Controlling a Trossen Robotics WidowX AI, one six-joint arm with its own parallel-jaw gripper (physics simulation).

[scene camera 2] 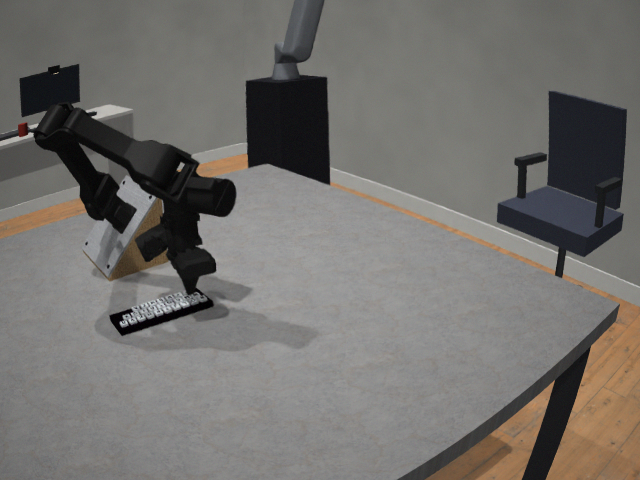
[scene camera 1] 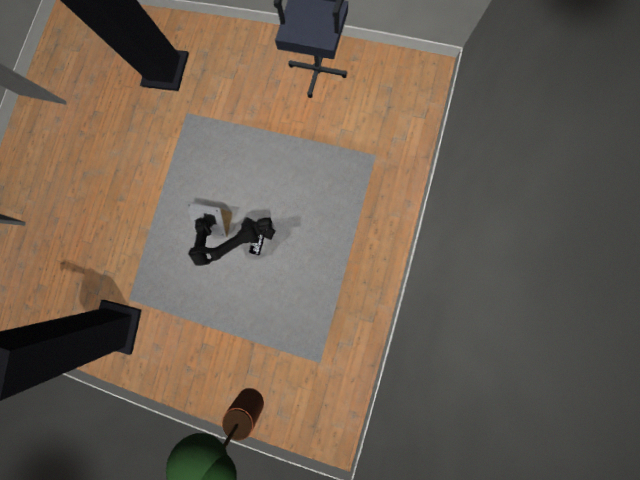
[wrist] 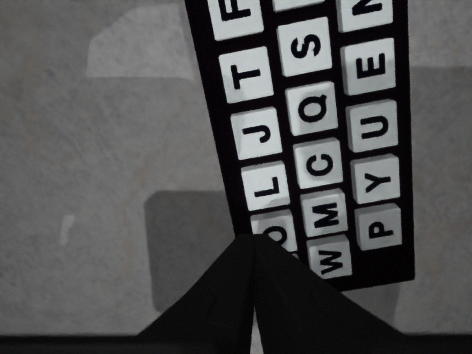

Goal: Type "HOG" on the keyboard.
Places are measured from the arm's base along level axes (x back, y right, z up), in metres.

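Pixels of known places: gripper, between the fingertips: (scene camera 2: 190, 294) (wrist: 252, 247); arm's base, origin of its link: (scene camera 2: 124, 218) (scene camera 1: 210, 218).
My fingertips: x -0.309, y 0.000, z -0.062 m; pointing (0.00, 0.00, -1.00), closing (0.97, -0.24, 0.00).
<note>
Ahead of a thing's pixels: the offset from my fingertips to its middle. Level surfaces: height alone.
The black keyboard @[dx +0.029, dy +0.057, dz -0.027 m] (scene camera 1: 255, 249) (scene camera 2: 135, 324) (wrist: 381, 267) with white letter keys lies flat on the grey table. My gripper (scene camera 2: 191, 290) (wrist: 252, 247) is shut and empty, pointing down at the keyboard's far end in the scene camera 2 view. In the wrist view its tips overlap the lower left part of the O key @[dx +0.007, dy -0.008, dz -0.021 m] (wrist: 275, 231), beside the L key @[dx +0.008, dy +0.011, dz -0.021 m] (wrist: 265, 186). The M key @[dx +0.026, dy -0.004, dz -0.021 m] (wrist: 324, 213) and W key @[dx +0.026, dy -0.023, dz -0.021 m] (wrist: 330, 258) are to the right of the tips. Whether the tips touch the O key cannot be told. The H and G keys do not show in the wrist view.
The arm's base is fixed to a slanted metal plate on a wooden wedge (scene camera 2: 142, 249), standing on the grey table @[dz -0.036 m] (scene camera 1: 289, 289) (scene camera 2: 330, 382) behind the keyboard. A chair (scene camera 1: 311, 28) (scene camera 2: 560, 214) and a black pedestal (scene camera 2: 287, 126) stand beyond the table.
</note>
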